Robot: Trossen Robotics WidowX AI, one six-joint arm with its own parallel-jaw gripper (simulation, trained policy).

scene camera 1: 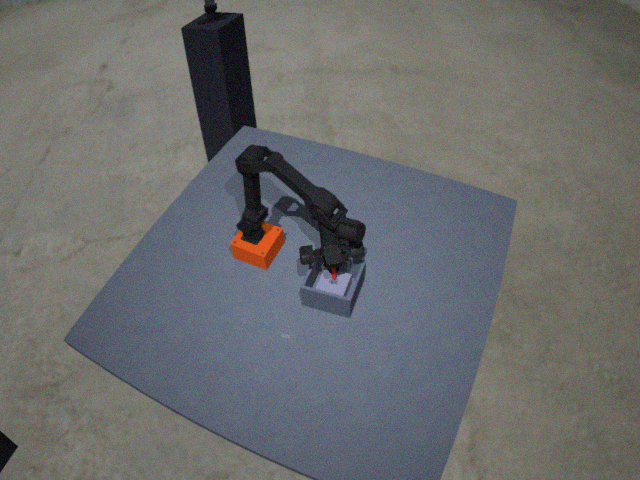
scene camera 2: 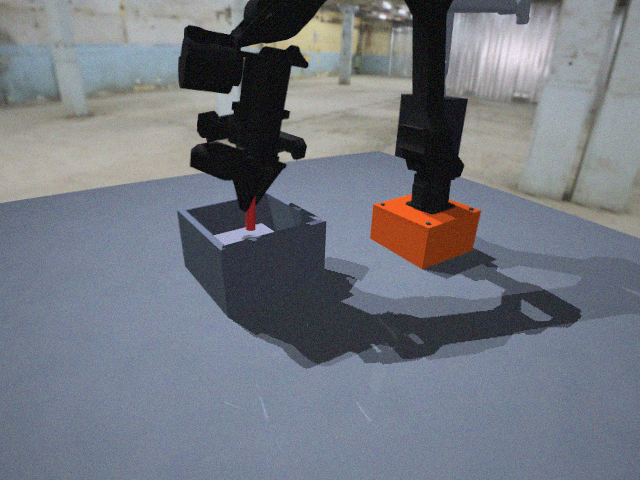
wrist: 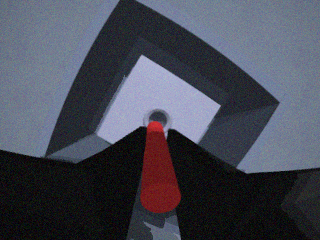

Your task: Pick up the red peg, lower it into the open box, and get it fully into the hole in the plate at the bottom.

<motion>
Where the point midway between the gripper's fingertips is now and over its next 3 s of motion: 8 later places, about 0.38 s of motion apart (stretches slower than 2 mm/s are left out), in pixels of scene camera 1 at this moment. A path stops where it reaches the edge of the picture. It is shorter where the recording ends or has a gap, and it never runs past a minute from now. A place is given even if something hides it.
My gripper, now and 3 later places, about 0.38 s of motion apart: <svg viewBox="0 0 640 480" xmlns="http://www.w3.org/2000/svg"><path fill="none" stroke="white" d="M333 272L334 280L336 285L336 286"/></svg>
</motion>
